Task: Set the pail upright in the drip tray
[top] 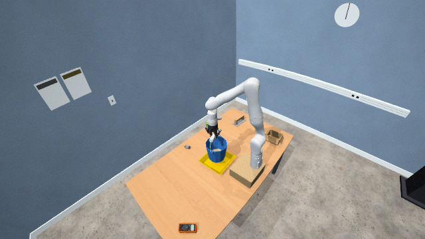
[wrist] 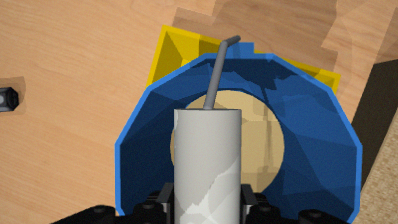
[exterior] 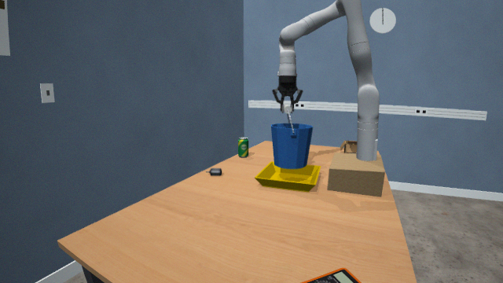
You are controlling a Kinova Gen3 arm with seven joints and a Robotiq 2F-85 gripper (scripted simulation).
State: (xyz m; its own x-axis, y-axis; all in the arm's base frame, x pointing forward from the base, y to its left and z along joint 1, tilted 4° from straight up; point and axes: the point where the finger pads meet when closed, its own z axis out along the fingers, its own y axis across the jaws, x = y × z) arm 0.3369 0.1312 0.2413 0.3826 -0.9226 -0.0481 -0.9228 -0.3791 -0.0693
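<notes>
Now: the blue pail 10 mm behind my hand and 100 mm below it. From my hand the other things lie so: yellow drip tray: 20 mm behind, 10 mm to the right, 320 mm below; wire handle: 10 mm behind, 30 mm below; dark object: 340 mm ahead, 90 mm to the left, 320 mm below.
</notes>
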